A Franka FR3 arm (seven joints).
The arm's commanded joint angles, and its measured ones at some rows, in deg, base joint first. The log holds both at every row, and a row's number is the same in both.
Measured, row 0: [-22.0 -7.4 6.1 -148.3 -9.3 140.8 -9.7]
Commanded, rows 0 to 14: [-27.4 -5.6 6.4 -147.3 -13.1 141.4 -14.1]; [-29.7 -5.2 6.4 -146.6 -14.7 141.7 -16.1]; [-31.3 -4.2 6.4 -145.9 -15.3 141.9 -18.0]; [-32.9 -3.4 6.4 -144.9 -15.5 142.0 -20.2]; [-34.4 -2.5 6.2 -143.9 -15.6 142.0 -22.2]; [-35.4 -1.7 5.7 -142.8 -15.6 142.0 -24.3]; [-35.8 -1.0 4.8 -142.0 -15.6 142.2 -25.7]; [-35.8 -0.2 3.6 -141.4 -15.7 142.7 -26.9]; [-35.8 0.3 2.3 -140.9 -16.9 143.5 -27.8]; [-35.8 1.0 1.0 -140.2 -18.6 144.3 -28.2]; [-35.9 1.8 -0.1 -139.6 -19.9 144.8 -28.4]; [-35.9 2.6 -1.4 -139.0 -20.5 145.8 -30.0]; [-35.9 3.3 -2.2 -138.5 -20.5 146.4 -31.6]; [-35.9 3.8 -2.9 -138.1 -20.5 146.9 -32.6]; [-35.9 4.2 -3.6 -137.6 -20.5 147.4 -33.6]
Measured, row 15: [-35.1 1.3 -2.1 -139.8 -19.4 145.4 -30.2]
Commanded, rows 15 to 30: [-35.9 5.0 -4.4 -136.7 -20.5 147.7 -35.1]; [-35.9 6.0 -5.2 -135.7 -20.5 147.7 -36.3]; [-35.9 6.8 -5.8 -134.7 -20.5 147.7 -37.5]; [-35.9 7.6 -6.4 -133.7 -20.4 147.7 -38.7]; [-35.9 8.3 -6.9 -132.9 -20.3 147.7 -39.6]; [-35.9 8.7 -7.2 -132.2 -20.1 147.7 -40.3]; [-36.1 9.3 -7.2 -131.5 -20.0 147.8 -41.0]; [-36.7 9.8 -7.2 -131.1 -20.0 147.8 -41.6]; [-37.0 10.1 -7.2 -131.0 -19.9 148.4 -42.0]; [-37.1 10.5 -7.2 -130.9 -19.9 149.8 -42.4]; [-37.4 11.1 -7.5 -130.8 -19.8 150.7 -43.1]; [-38.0 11.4 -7.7 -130.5 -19.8 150.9 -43.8]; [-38.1 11.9 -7.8 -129.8 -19.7 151.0 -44.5]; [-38.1 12.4 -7.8 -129.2 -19.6 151.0 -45.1]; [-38.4 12.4 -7.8 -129.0 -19.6 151.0 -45.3]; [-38.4 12.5 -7.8 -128.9 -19.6 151.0 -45.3]
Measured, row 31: [-37.2 9.7 -8.0 -130.9 -19.4 149.8 -43.6]
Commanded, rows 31 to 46: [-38.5 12.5 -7.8 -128.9 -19.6 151.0 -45.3]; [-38.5 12.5 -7.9 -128.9 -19.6 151.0 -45.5]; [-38.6 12.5 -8.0 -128.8 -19.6 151.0 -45.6]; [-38.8 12.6 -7.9 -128.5 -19.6 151.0 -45.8]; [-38.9 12.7 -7.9 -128.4 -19.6 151.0 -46.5]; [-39.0 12.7 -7.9 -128.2 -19.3 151.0 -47.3]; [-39.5 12.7 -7.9 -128.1 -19.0 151.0 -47.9]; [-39.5 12.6 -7.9 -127.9 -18.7 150.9 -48.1]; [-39.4 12.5 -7.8 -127.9 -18.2 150.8 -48.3]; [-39.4 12.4 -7.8 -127.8 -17.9 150.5 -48.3]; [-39.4 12.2 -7.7 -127.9 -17.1 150.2 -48.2]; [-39.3 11.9 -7.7 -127.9 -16.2 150.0 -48.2]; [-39.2 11.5 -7.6 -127.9 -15.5 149.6 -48.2]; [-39.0 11.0 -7.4 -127.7 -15.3 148.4 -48.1]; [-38.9 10.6 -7.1 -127.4 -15.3 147.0 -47.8]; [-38.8 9.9 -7.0 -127.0 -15.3 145.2 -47.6]
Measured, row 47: [-38.6 11.2 -8.0 -128.4 -16.9 149.6 -46.7]
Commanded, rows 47 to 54: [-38.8 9.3 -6.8 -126.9 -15.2 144.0 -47.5]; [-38.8 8.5 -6.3 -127.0 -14.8 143.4 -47.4]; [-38.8 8.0 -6.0 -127.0 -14.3 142.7 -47.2]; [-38.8 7.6 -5.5 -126.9 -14.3 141.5 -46.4]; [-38.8 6.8 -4.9 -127.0 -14.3 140.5 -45.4]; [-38.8 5.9 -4.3 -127.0 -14.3 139.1 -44.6]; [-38.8 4.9 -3.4 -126.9 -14.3 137.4 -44.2]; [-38.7 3.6 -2.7 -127.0 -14.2 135.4 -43.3]
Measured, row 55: [-38.6 7.4 -5.0 -126.8 -15.3 140.9 -45.4]
